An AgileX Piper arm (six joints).
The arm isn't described. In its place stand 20 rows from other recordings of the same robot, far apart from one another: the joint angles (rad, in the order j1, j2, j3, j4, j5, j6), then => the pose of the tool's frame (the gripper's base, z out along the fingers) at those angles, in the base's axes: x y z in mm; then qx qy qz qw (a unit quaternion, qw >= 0).
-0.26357 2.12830 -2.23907 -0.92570 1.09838 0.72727 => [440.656 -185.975 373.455 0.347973 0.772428 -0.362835 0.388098]
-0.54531 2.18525 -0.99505 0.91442 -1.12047 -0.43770 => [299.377 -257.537 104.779 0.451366 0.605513 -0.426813 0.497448]
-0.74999 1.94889 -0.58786 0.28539 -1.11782 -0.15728 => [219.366 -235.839 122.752 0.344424 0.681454 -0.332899 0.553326]
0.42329 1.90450 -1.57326 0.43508 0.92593 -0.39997 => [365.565 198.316 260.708 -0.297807 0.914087 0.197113 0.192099]
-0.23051 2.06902 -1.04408 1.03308 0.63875 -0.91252 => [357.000 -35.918 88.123 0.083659 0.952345 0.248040 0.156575]
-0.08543 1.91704 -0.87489 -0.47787 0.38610 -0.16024 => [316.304 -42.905 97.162 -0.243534 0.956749 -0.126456 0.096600]
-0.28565 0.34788 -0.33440 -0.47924 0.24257 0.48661 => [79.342 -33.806 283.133 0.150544 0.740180 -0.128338 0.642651]
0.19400 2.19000 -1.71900 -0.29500 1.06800 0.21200 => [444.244 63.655 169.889 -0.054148 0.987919 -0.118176 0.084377]
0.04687 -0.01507 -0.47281 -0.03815 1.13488 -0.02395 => [-7.260 -3.490 263.917 -0.029644 0.874272 -0.013478 0.484343]
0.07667 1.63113 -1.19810 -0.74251 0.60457 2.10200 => [358.081 -7.568 277.012 0.635536 0.657675 0.118992 0.386521]
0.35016 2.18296 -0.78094 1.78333 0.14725 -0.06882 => [281.221 116.599 8.547 0.615259 0.772018 0.159066 0.011947]
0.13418 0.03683 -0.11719 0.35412 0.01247 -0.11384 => [52.153 7.437 249.612 0.032812 0.649081 0.142838 0.746468]
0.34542 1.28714 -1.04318 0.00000 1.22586 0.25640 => [212.810 76.579 298.099 -0.044298 0.994591 0.027846 0.089730]
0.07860 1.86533 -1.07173 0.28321 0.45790 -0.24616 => [358.974 39.550 153.628 -0.046826 0.974866 0.069632 0.206384]
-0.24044 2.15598 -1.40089 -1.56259 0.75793 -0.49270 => [422.387 -167.968 157.713 0.560336 -0.642756 0.503744 0.138316]
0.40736 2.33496 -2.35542 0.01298 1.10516 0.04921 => [476.642 206.819 272.521 -0.169711 0.944044 0.070205 0.273954]
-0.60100 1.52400 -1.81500 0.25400 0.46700 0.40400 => [286.599 -184.012 513.071 0.391866 0.619733 0.051992 0.677989]
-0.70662 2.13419 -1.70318 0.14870 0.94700 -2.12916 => [351.164 -285.390 190.620 -0.618450 0.770605 -0.127514 0.086184]
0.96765 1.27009 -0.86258 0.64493 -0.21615 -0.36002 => [172.702 230.058 332.901 -0.217209 0.724740 0.339430 0.558892]
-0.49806 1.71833 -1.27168 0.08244 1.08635 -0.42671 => [296.247 -153.547 239.000 0.052433 0.995963 0.005808 0.072623]
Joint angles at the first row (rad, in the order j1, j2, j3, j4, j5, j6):
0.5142, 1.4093, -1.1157, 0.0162, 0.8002, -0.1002
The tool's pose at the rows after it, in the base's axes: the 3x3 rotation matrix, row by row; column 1 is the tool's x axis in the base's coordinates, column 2 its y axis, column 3 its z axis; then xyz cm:
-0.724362 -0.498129 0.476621; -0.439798 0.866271 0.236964; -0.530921 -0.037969 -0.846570; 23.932 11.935 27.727
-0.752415 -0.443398 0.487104; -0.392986 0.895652 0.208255; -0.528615 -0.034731 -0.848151; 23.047 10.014 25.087
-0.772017 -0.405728 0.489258; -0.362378 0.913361 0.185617; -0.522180 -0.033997 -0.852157; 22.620 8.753 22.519
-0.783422 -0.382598 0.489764; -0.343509 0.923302 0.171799; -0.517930 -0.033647 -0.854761; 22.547 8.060 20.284
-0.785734 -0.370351 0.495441; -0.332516 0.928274 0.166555; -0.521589 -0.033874 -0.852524; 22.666 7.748 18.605
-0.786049 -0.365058 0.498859; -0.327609 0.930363 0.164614; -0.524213 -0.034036 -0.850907; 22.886 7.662 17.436
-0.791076 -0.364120 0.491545; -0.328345 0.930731 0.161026; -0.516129 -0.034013 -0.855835; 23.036 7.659 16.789
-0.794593 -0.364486 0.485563; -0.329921 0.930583 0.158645; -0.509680 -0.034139 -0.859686; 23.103 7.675 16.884
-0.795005 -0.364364 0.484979; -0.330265 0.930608 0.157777; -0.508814 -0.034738 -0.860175; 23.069 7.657 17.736
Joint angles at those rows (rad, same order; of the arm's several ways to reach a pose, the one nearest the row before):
0.4629, 1.3393, -0.9549, -0.0012, 0.7123, -0.0692
0.4113, 1.3070, -0.8187, -0.0067, 0.6115, -0.0539
0.3708, 1.3130, -0.7160, -0.0088, 0.5103, -0.0503
0.3448, 1.3452, -0.6451, -0.0096, 0.4122, -0.0497
0.3306, 1.3842, -0.6003, -0.0104, 0.3242, -0.0496
0.3241, 1.4214, -0.5773, -0.0110, 0.2608, -0.0496
0.3220, 1.4463, -0.5712, -0.0119, 0.2393, -0.0495
0.3219, 1.4469, -0.5786, -0.0125, 0.2535, -0.0496
0.3219, 1.4219, -0.5971, -0.0128, 0.2980, -0.0496

